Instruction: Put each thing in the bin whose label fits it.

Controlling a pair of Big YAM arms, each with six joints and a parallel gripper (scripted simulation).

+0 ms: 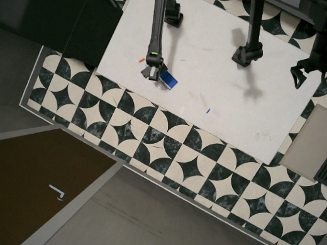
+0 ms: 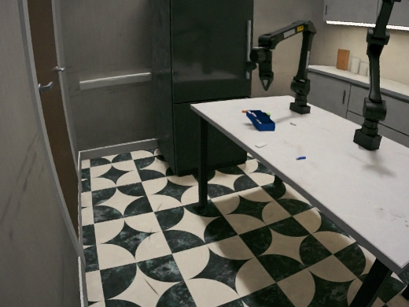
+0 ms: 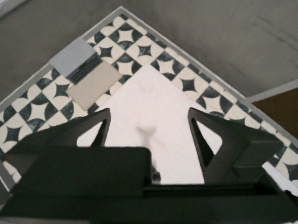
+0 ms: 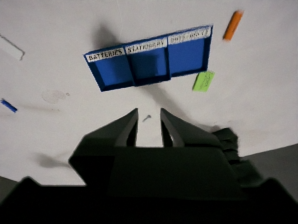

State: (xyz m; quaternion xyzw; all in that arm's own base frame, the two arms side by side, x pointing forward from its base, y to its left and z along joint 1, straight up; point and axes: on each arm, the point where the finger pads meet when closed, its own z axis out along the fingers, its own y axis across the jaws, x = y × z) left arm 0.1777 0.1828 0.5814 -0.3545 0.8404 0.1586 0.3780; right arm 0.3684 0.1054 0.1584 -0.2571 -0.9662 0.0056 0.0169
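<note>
Right now the tiny grey piece is 180 mm below my right hand, 140 mm behind it and 70 mm to the left of it. Round my right hand: orange cylinder (190 mm to the right, 180 mm below, 10 mm ahead); white piece (250 mm to the left, 180 mm below, 170 mm ahead); green piece (180 mm below, 120 mm to the right, 90 mm behind).
</note>
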